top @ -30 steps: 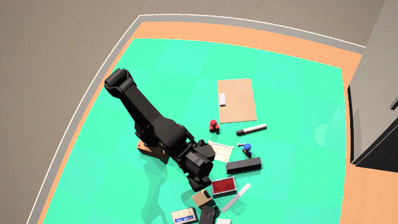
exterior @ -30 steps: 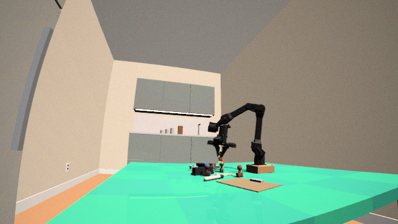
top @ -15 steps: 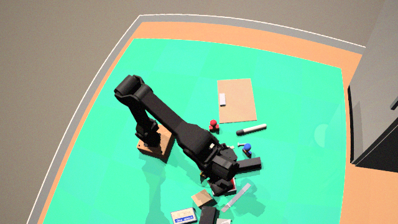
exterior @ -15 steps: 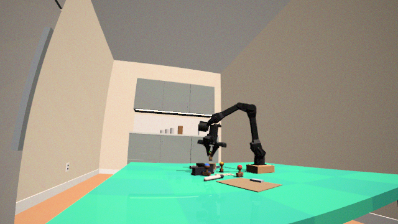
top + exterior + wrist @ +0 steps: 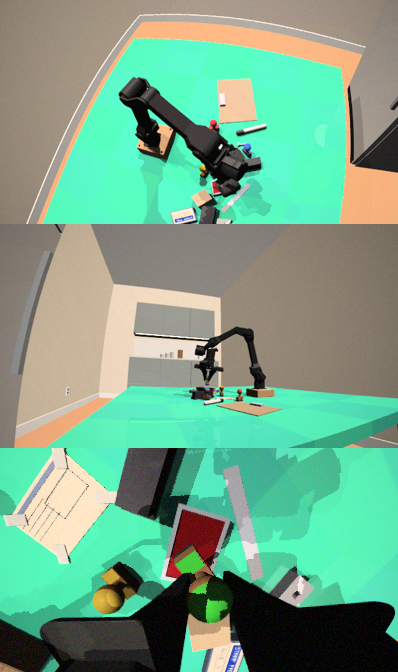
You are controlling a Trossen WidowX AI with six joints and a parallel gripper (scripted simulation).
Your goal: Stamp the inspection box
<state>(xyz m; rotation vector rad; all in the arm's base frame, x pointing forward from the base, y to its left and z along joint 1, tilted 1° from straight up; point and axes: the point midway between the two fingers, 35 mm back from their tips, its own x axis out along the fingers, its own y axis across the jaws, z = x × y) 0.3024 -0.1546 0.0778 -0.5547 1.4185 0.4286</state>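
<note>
Now: gripper tip 90 mm above the red ink pad. The rest, counted from my gripper tip: grey strip 50 mm ahead, 50 mm to the right, 90 mm below; then yellow-knobbed stamp 80 mm behind, 50 mm to the left, 70 mm below; then green-knobbed stamp 10 mm below.
</note>
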